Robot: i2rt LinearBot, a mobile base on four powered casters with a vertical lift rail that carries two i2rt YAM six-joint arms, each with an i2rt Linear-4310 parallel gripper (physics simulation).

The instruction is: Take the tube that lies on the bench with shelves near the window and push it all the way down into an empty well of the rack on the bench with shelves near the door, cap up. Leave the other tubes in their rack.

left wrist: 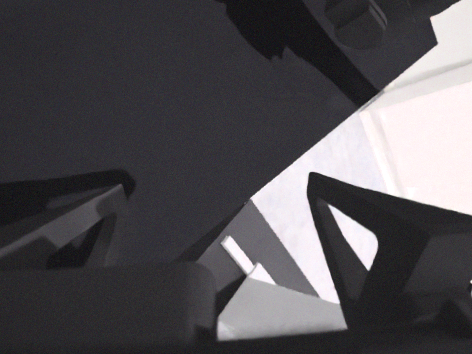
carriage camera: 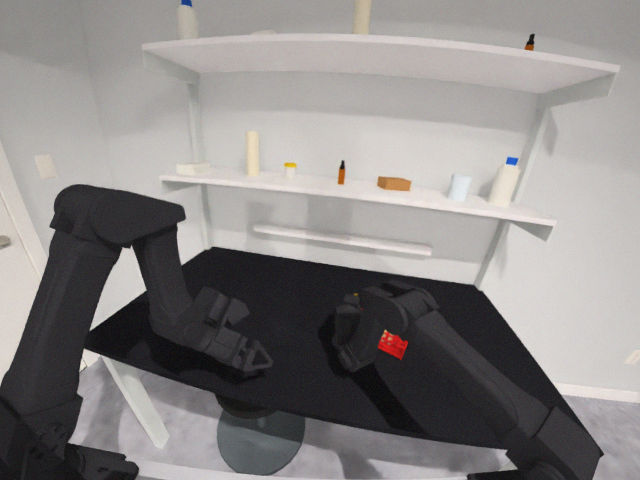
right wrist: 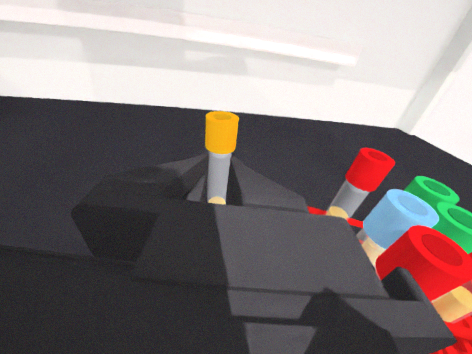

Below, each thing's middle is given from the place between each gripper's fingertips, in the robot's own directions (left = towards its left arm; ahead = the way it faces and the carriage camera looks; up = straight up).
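Labels:
The tube with orange cap [right wrist: 221,127] is 2 cm below my right hand, as I see it.
My left hand is 20 mm above the tube with orange cap, 260 mm short of it and 270 mm to the left of it.

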